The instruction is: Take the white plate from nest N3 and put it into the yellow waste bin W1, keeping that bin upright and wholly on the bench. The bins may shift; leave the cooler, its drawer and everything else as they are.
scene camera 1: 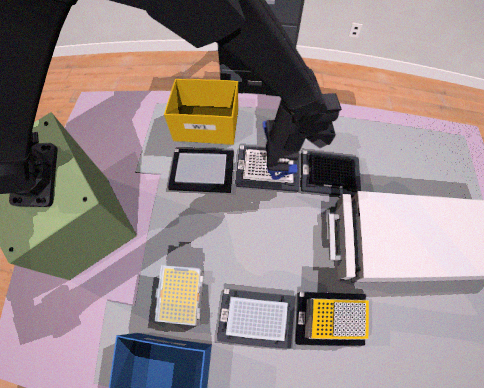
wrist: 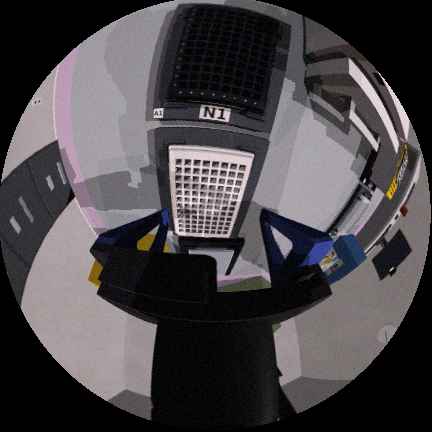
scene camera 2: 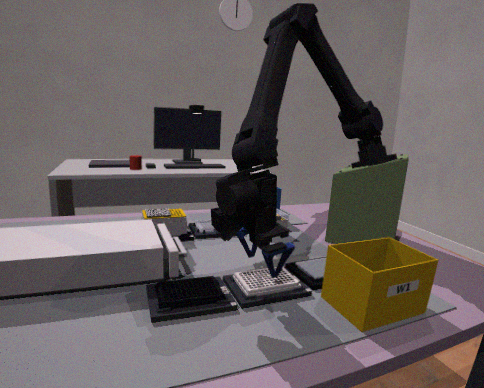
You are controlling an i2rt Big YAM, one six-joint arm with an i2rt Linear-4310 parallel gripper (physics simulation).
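Frame: origin at the arm's base, x ahead, y left, z up, level; centimetres.
Seen in the pictures: gripper, between the fingertips: [scene camera 1: 273,162] [wrist: 214,213] [scene camera 2: 262,266]; arm's base, origin of its link: [scene camera 1: 35,175] [scene camera 2: 374,163].
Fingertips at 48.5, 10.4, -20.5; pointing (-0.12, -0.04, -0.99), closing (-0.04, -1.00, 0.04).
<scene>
Offsets run from my fingertips to a thing's top centre, as dx, dy, dz. "spot": to the spot under its first point.
A white plate with a grid of wells @(spot: -3.9, +2.1, -3.3) [scene camera 1: 256,162] [scene camera 2: 257,281] [wrist: 210,185] lies flat in the dark middle nest @(-0.7, +0.9, -3.4) [scene camera 1: 241,177] [scene camera 2: 255,301] [wrist: 257,160]; that nest's label cannot be read. My gripper [scene camera 1: 272,152] [scene camera 2: 263,265] [wrist: 214,213] is open and empty. It is above the plate's end nearer the grey-topped nest, with its two blue fingers spread to the plate's two long sides and apart from it. In scene camera 1 the arm hides part of the plate. The yellow bin W1 @(-17.0, +17.1, +6.9) [scene camera 1: 180,132] [scene camera 2: 348,290] [wrist: 95,272] stands upright on the bench beside the nests.
Nest N1 with a black plate @(spot: +15.4, -1.9, -2.5) [scene camera 1: 330,170] [scene camera 2: 187,292] [wrist: 225,55] is on one side, a grey-topped nest @(spot: -18.6, +1.3, -3.1) [scene camera 1: 200,168] on the other. The white cooler @(spot: +32.8, -23.3, +3.3) [scene camera 1: 420,235] [scene camera 2: 85,250] has its drawer front facing the bench middle. Several other plates and a blue bin @(-27.3, -47.0, +6.9) [scene camera 1: 160,362] stand opposite.
</scene>
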